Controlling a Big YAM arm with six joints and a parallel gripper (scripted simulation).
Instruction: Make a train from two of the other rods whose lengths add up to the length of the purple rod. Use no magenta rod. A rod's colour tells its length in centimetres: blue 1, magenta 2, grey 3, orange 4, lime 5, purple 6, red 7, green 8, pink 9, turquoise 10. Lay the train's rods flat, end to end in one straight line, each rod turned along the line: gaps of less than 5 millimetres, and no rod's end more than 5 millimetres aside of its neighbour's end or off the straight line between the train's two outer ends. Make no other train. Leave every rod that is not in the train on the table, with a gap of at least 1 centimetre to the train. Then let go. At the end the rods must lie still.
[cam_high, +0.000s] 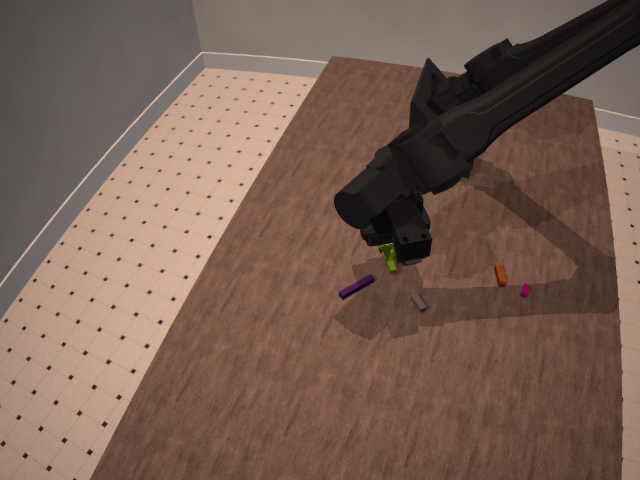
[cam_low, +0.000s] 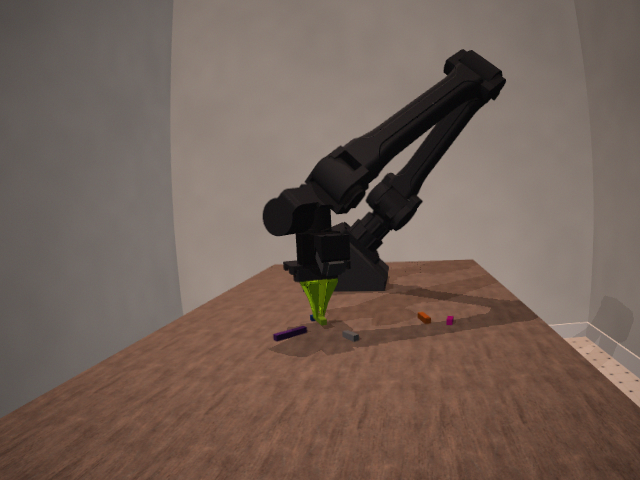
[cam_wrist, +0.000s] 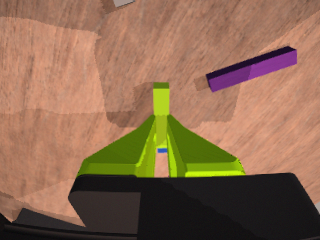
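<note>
Now: the blue rod 3 cm behind my hand, 2 cm below it and 1 cm to the right of it. Round my hand: grey rod 7 cm ahead, 5 cm to the left, 2 cm below; then purple rod 6 cm ahead, 4 cm to the right, 2 cm below; then lime rod 1 cm below.
</note>
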